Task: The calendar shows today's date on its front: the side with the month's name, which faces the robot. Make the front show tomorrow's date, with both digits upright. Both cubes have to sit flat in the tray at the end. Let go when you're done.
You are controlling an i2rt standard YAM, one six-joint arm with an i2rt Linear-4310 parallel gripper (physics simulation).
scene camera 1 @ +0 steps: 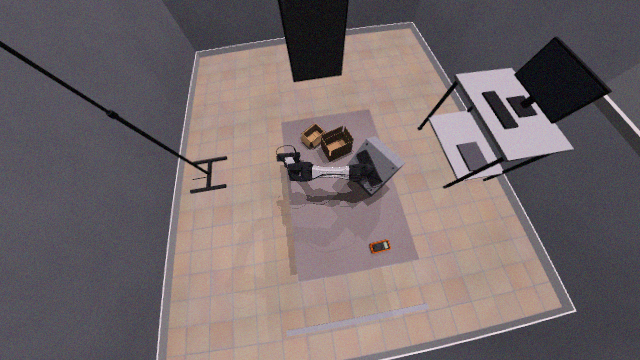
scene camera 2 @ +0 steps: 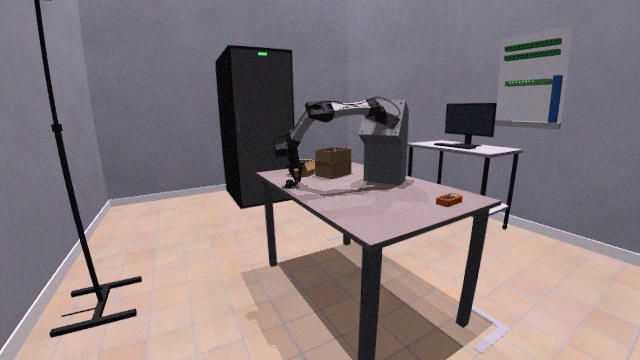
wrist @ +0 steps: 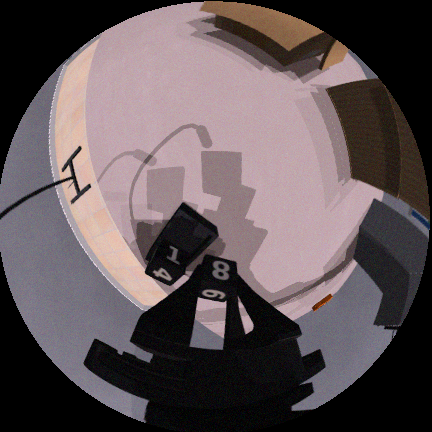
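The calendar's small black tray lies near the table's edge; the calendar looks tiny in scene camera 2. One black cube sits in the tray's lower-left end in the wrist view, with a 1 on top and a 4 on a side face. The rest of the tray holds no cube. My gripper is shut on the other black cube, which shows an 8 and, below it, a sideways 6 or 9. In the wrist view it appears just right of the tray. The month's name is not readable, and the height gap is unclear.
A small open cardboard box and a taller brown box stand on the table near the arm. The grey arm mount stands behind them. An orange meter lies at the far end.
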